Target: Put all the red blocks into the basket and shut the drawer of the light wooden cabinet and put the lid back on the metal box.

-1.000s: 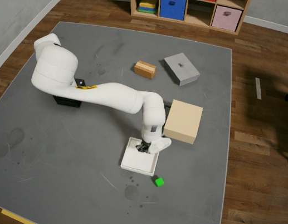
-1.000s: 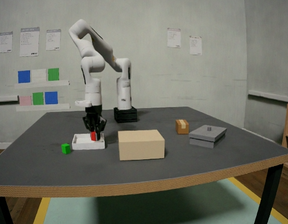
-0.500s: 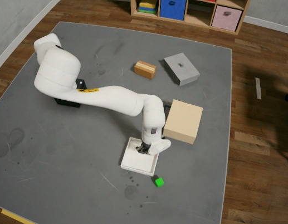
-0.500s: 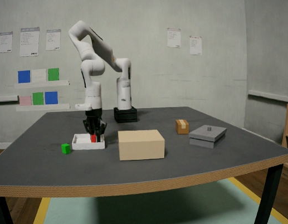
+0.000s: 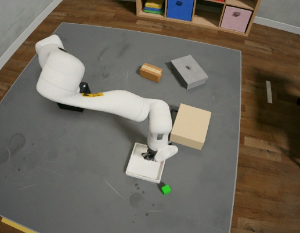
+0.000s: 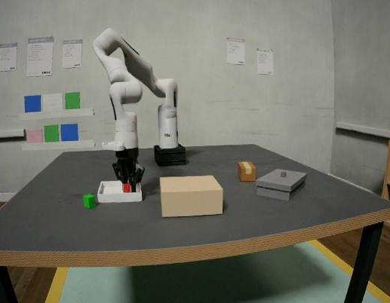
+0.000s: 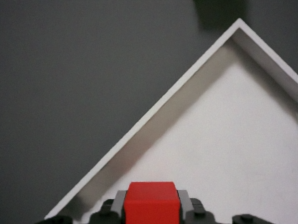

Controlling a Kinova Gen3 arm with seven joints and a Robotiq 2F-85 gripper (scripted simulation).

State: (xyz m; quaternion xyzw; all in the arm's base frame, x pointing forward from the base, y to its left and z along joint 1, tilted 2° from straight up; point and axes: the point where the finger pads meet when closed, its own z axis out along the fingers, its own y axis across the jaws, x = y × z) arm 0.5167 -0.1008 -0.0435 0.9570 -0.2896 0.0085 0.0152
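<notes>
My hand is 2 cm past the white basket, 4 cm to the left of it and 2 cm above it. Round my hand: cardboard box 23 cm behind, 43 cm to the left, 1 cm above; green block 10 cm ahead, 11 cm to the right, 1 cm below; light wooden cabinet 7 cm ahead, 20 cm to the left, 1 cm above.
</notes>
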